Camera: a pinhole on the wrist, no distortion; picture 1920 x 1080 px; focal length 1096.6 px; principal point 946.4 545.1 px. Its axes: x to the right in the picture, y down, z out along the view. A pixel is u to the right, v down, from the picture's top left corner.
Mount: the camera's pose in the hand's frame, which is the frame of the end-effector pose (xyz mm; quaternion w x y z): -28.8 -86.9 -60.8 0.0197 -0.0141 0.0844 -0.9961
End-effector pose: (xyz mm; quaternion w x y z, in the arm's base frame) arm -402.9 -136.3 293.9 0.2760 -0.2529 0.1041 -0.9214
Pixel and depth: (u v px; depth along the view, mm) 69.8 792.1 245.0
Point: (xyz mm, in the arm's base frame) -522.2 -100.2 565.3
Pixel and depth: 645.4 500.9 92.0
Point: -431.2 -56.8 351.3
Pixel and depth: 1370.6 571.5 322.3
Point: -234.8 57.4 506.3
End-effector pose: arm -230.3 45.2 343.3 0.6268 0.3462 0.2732 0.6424
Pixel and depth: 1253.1 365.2 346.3
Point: 54.2 -89.1 437.0
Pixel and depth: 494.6 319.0 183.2
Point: -83.6 90.6 363.8
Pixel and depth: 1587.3 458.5 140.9
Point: -105.1 -61.3 301.6
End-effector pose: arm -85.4 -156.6 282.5 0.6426 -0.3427 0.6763 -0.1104
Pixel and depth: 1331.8 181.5 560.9
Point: 402.5 122.9 377.5
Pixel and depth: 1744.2 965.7 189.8
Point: 79.0 -172.0 506.1
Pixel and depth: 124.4 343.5 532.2
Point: 402.5 -298.2 -54.4
